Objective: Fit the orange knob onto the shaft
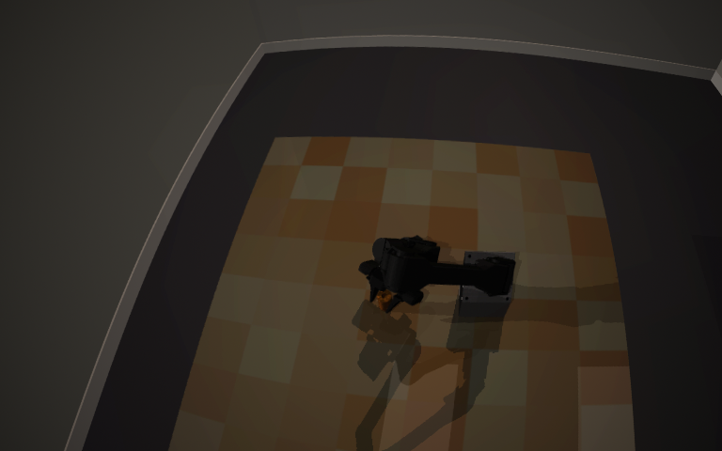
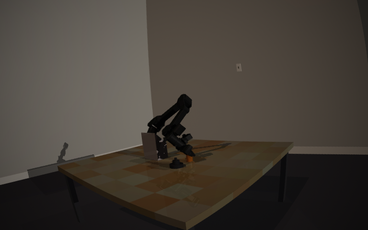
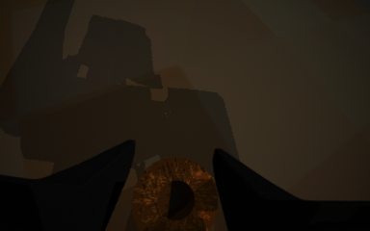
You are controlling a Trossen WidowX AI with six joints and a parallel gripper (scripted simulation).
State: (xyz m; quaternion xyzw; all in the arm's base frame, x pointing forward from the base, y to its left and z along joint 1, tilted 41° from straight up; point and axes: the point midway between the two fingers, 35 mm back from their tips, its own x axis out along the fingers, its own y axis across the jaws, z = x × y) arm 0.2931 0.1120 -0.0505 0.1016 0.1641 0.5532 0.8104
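Now: gripper tip 10 mm past the orange knob, 30 mm to the left of it and 10 mm above it. The rest, counted from my gripper tip: shaft pedestal 160 mm to the right, 10 mm below.
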